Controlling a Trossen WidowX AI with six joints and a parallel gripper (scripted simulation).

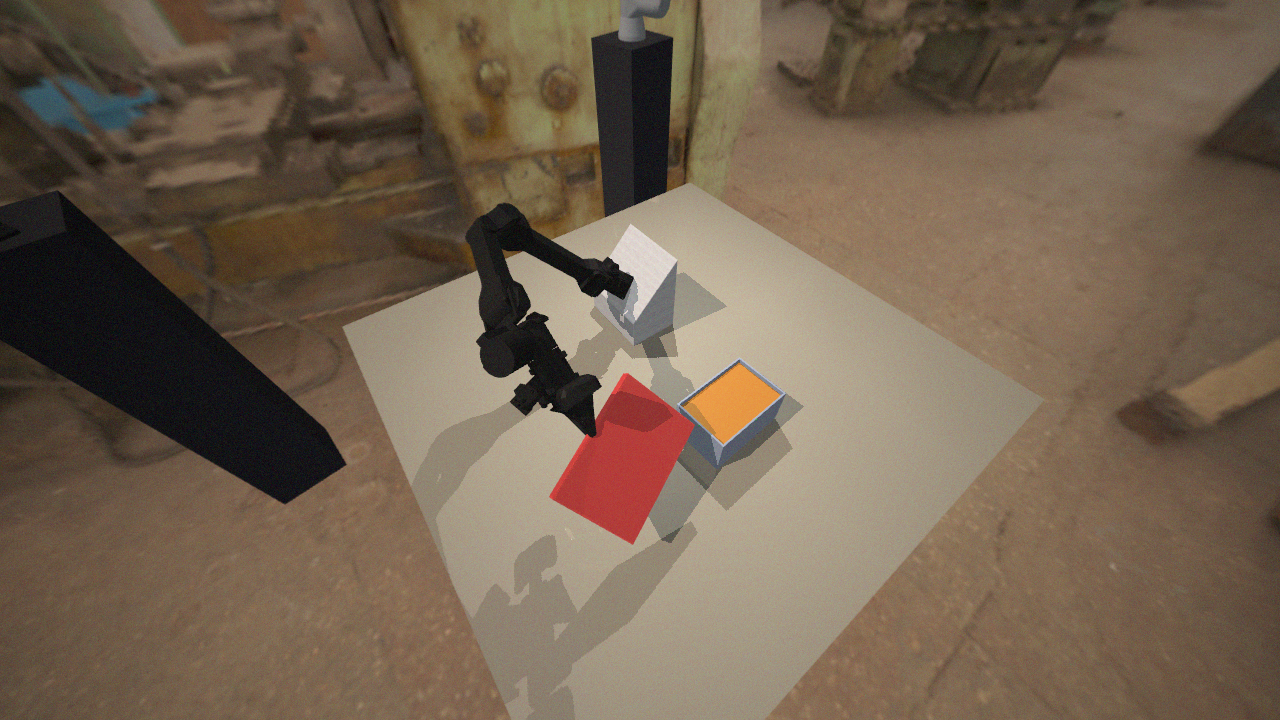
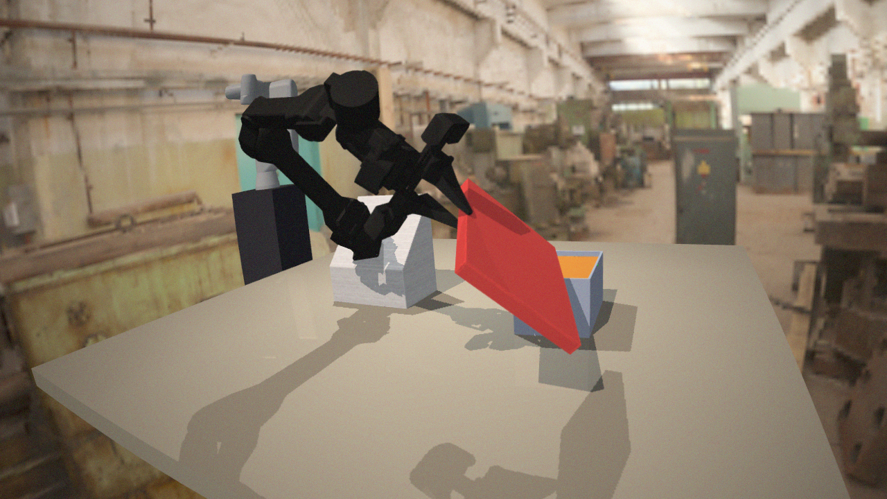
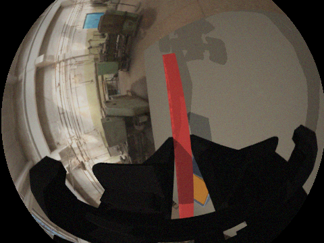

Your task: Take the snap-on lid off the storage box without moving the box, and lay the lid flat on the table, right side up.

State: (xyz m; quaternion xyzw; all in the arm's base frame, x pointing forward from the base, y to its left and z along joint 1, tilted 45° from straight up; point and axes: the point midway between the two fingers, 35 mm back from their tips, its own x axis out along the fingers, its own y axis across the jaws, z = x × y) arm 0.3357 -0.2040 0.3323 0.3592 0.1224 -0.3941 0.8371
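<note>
The red lid is 5 cm below my gripper tip, 5 cm ahead of it and 3 cm to the left of it. From my gripper tip the other things lie so: blue storage box (31 cm to the left, 18 cm below, 8 cm ahead).
</note>
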